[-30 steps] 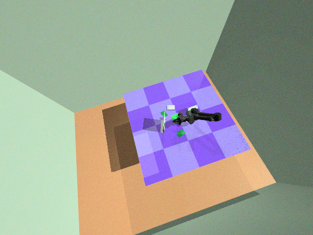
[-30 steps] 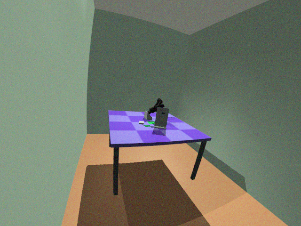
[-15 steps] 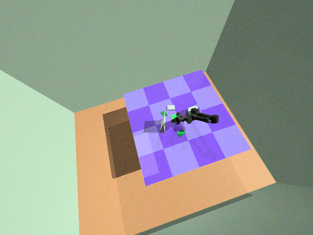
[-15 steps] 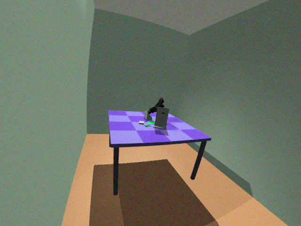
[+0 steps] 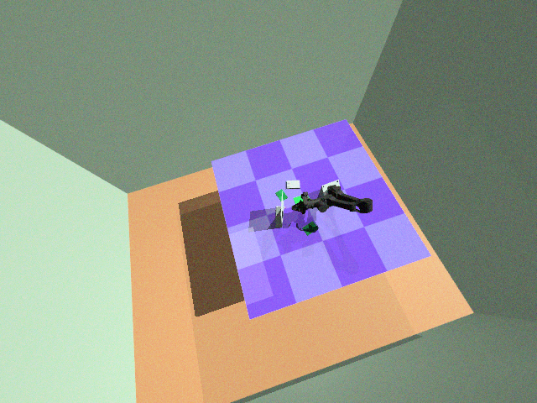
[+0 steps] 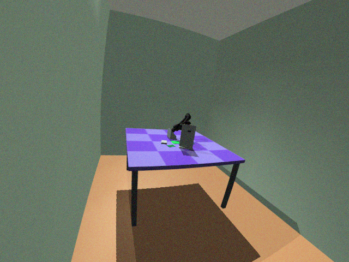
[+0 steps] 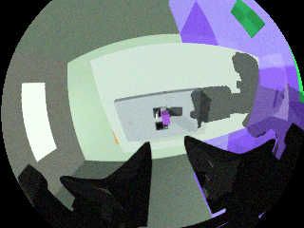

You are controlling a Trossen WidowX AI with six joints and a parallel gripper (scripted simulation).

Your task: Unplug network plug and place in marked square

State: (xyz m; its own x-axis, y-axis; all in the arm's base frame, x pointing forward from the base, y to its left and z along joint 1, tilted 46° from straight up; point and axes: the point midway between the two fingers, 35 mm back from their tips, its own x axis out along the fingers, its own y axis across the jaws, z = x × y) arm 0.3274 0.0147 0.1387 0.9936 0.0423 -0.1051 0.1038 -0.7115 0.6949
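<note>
The network plug is 5 cm ahead of my gripper tip and 2 cm to the right of it. The rest, counted from my gripper tip: grey upright panel: 7 cm ahead, 2 cm to the right, 8 cm below.
</note>
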